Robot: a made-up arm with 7 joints. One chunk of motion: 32 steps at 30 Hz.
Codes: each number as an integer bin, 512 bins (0 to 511) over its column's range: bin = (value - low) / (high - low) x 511, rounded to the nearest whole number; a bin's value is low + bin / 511 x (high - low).
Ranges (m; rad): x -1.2..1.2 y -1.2..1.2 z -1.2..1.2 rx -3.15..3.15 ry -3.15..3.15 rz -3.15..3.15
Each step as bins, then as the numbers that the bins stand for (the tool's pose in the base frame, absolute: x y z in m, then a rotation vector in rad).
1 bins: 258 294 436 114 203 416
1 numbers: 0.0117 0.1808 0.8477 -1.7445 -0.6473 1.9788
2 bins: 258 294 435 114 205 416
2 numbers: 0.0117 0.1808 0.8431 -1.7445 -0.6226 1.9788
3 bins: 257 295 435 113 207 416
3 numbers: 0.0070 0.1855 0.8431 -1.7568 -0.5979 1.9788
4 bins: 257 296 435 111 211 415
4 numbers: 0.0070 0.1902 0.8431 -1.7815 -0.5486 1.9664
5 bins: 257 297 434 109 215 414
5 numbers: 0.0070 0.1949 0.8384 -1.8062 -0.4993 1.9541
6 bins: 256 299 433 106 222 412
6 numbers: 0.0023 0.2043 0.8337 -1.8432 -0.4130 1.9295
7 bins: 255 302 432 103 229 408
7 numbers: -0.0023 0.2184 0.8290 -1.8801 -0.3267 1.8801
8 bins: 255 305 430 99 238 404
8 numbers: -0.0023 0.2325 0.8196 -1.9295 -0.2158 1.8308
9 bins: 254 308 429 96 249 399
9 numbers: -0.0070 0.2466 0.8149 -1.9664 -0.0801 1.7692
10 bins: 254 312 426 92 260 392
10 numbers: -0.0070 0.2654 0.8008 -2.0158 0.0555 1.6829
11 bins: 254 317 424 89 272 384
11 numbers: -0.0070 0.2888 0.7914 -2.0527 0.2034 1.5842
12 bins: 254 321 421 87 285 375
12 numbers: -0.0070 0.3076 0.7773 -2.0774 0.3637 1.4733
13 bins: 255 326 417 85 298 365
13 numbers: -0.0023 0.3311 0.7585 -2.1021 0.5240 1.3500
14 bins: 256 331 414 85 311 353
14 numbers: 0.0023 0.3546 0.7444 -2.1021 0.6842 1.2021
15 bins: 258 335 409 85 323 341
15 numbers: 0.0117 0.3734 0.7209 -2.1021 0.8322 1.0541
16 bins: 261 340 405 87 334 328
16 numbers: 0.0258 0.3969 0.7022 -2.0774 0.9678 0.8938
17 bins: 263 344 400 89 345 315
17 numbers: 0.0352 0.4157 0.6787 -2.0527 1.1034 0.7336
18 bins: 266 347 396 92 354 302
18 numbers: 0.0493 0.4297 0.6599 -2.0158 1.2144 0.5733
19 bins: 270 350 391 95 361 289
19 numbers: 0.0681 0.4438 0.6364 -1.9788 1.3007 0.4130
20 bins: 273 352 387 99 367 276
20 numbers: 0.0822 0.4532 0.6176 -1.9295 1.3747 0.2527
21 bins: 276 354 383 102 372 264
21 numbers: 0.0963 0.4626 0.5988 -1.8925 1.4363 0.1048
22 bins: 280 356 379 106 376 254
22 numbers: 0.1151 0.4720 0.5800 -1.8432 1.4856 -0.0185
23 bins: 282 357 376 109 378 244
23 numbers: 0.1245 0.4767 0.5659 -1.8062 1.5103 -0.1418
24 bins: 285 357 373 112 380 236
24 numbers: 0.1386 0.4767 0.5519 -1.7692 1.5349 -0.2404
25 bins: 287 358 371 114 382 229
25 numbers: 0.1479 0.4814 0.5425 -1.7445 1.5596 -0.3267
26 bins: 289 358 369 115 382 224
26 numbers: 0.1573 0.4814 0.5331 -1.7322 1.5596 -0.3884
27 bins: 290 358 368 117 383 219
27 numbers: 0.1620 0.4814 0.5284 -1.7075 1.5719 -0.4500
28 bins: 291 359 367 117 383 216
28 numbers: 0.1667 0.4861 0.5237 -1.7075 1.5719 -0.4870
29 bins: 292 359 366 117 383 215
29 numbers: 0.1714 0.4861 0.5190 -1.7075 1.5719 -0.4993
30 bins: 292 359 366 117 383 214
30 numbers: 0.1714 0.4861 0.5190 -1.7075 1.5719 -0.5116
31 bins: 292 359 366 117 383 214
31 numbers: 0.1714 0.4861 0.5190 -1.7075 1.5719 -0.5116
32 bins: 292 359 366 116 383 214
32 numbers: 0.1714 0.4861 0.5190 -1.7199 1.5719 -0.5116
